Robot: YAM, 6 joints.
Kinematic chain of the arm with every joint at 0, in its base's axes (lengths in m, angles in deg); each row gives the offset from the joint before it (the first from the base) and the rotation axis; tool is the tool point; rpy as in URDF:
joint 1: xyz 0 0 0.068 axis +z
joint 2: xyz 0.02 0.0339 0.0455 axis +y
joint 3: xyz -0.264 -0.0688 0 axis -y
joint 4: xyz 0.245 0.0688 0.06 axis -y
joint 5: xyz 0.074 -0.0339 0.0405 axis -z
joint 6: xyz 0.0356 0 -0.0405 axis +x
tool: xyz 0 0 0 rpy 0 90 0
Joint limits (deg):
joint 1: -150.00..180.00
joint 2: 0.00..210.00
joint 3: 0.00..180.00
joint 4: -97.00..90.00
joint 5: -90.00..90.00
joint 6: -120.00..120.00
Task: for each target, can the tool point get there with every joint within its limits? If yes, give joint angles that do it. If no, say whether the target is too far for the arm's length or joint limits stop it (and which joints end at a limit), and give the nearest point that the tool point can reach.
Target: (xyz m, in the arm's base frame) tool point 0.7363 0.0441 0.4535
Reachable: no: too far | nearest point 0.5845 0.0350 0.3815 | short by 0.168 m
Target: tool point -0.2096 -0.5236 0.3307
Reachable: yes | joints -111.25 134.78 129.89 0.13 9.06 63.23
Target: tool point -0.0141 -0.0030 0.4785
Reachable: yes | joints 4.37 19.76 48.30 46.87 3.13 -77.68
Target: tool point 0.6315 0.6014 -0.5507
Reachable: no: too far | nearest point 0.3793 0.3613 -0.2534 | short by 0.458 m
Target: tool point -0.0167 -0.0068 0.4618
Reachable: yes | joints -115.16 18.62 54.22 6.92 20.10 -28.00
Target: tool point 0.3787 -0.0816 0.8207
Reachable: no: too far | nearest point 0.3016 -0.0650 0.6689 | short by 0.171 m
